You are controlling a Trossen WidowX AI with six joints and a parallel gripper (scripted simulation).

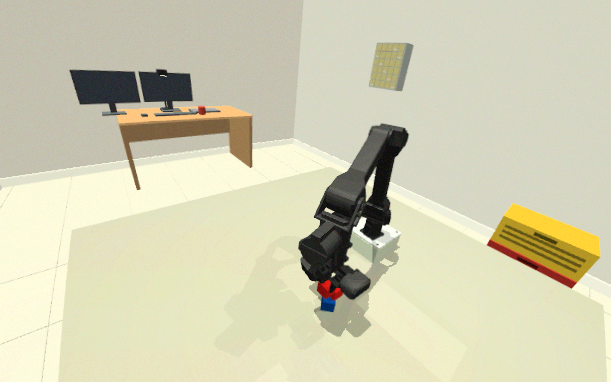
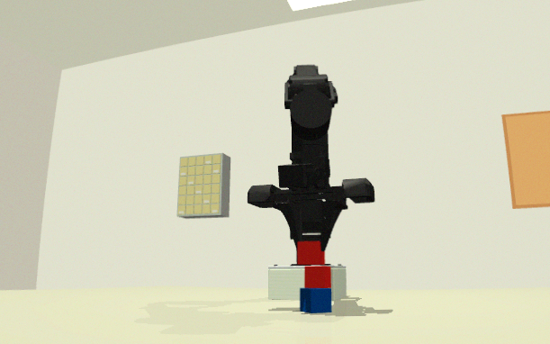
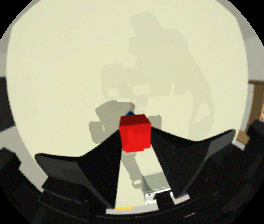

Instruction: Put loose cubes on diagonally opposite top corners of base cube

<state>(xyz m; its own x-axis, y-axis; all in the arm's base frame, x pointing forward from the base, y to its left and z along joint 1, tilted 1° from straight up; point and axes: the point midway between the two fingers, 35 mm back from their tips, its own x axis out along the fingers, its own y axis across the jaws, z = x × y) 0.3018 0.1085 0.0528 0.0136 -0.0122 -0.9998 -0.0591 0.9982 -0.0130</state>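
My gripper tip is now 4 cm past the red cube and 4 cm above it. From my gripper tip the other things lie so: blue base cube: 2 cm behind, 7 cm below.
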